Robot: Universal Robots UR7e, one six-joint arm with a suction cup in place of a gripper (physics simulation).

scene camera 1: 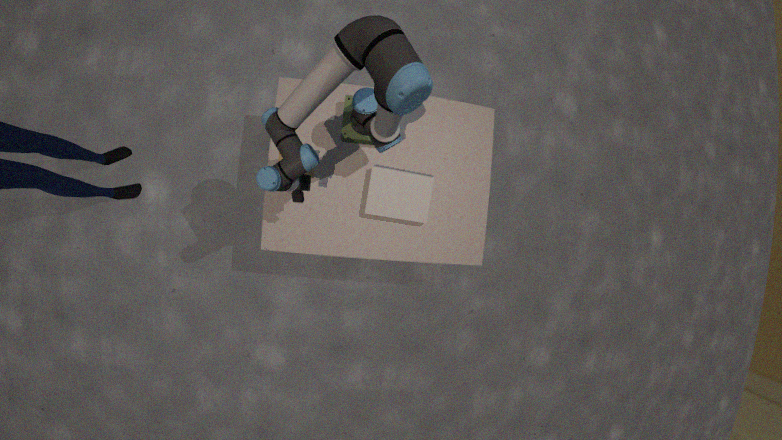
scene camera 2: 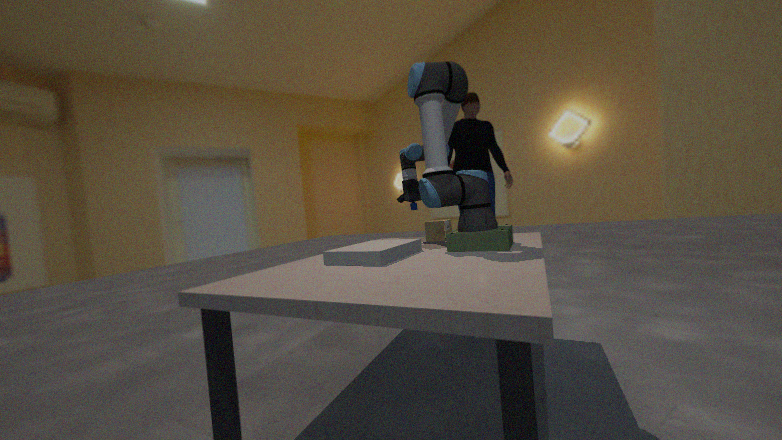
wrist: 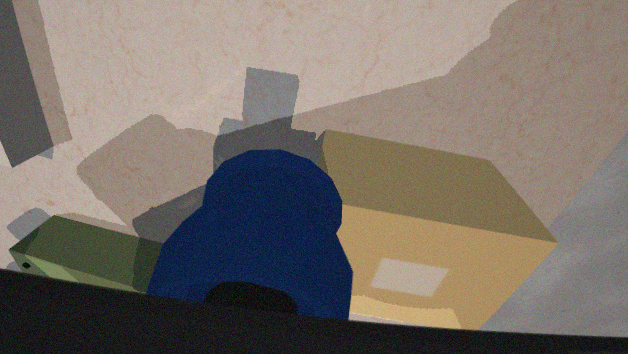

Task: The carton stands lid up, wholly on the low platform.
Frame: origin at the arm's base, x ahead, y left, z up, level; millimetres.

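Seen in the pictures: hand, tool point: (scene camera 2: 414, 209) (wrist: 272, 214); arm's base, link origin: (scene camera 2: 477, 229).
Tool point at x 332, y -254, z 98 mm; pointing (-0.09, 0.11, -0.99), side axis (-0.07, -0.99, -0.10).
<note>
Pixels of each thing's top centre, then the offset from my tool point to it. Level surfaces: height alone.
- carton, top centre: (wrist: 408, 278) (scene camera 2: 438, 220) dx -101, dy -78, dz -68 mm
- low platform, top centre: (scene camera 2: 375, 244) (scene camera 1: 399, 195) dx +30, dy +436, dz -120 mm
- table, surface height: dz -168 mm
The carton (scene camera 2: 435, 231) (wrist: 415, 180) is a tan box standing on the table, apart from the platform. In the wrist view a pale label shows on its lit upward face; I cannot tell for sure that this is the lid. In scene camera 1 the arm hides nearly all of it. The low platform (scene camera 1: 399, 194) (scene camera 2: 377, 251) is a flat pale slab with nothing on it. My suction gripper (scene camera 2: 413, 206) (wrist: 272, 215) has a blue cup, pointing down above table height with nothing attached. In the wrist view the cup overlaps the carton's left edge, with no contact evident.
The table (scene camera 1: 453, 235) (scene camera 2: 464, 290) bears the arm's green base block (scene camera 1: 349, 135) (scene camera 2: 475, 241) (wrist: 90, 245), behind the platform in scene camera 1. The carton is near the table's left edge there. A person (scene camera 1: 54, 180) (scene camera 2: 473, 145) stands beyond that edge. Arm shadows cross the tabletop.
</note>
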